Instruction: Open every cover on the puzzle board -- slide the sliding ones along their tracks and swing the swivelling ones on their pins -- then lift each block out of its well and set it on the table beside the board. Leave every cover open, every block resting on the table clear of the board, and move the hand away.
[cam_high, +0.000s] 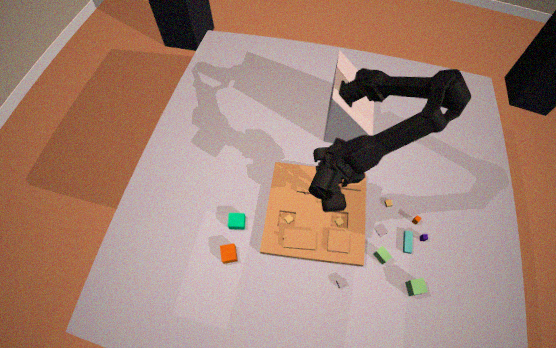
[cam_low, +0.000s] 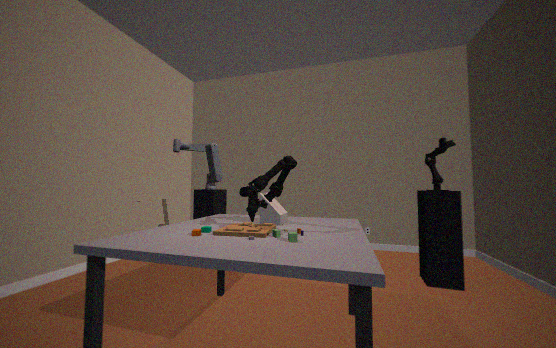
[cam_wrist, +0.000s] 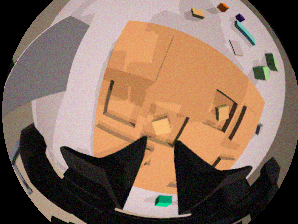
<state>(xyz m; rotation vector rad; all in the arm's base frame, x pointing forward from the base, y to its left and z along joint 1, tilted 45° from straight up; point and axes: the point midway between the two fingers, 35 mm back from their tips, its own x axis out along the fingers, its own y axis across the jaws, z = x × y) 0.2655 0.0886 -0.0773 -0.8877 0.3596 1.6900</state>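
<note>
Right now my gripper tip is 50 mm short of the tan puzzle board, 30 mm above it and 10 mm to the right of it. Also, from my gripper tip: teal bar (280 mm to the left, 70 mm ahead, 40 mm below); then tiny orange cube (300 mm to the left, 40 mm below); then green block (230 mm to the right, 150 mm ahead, 40 mm below).
</note>
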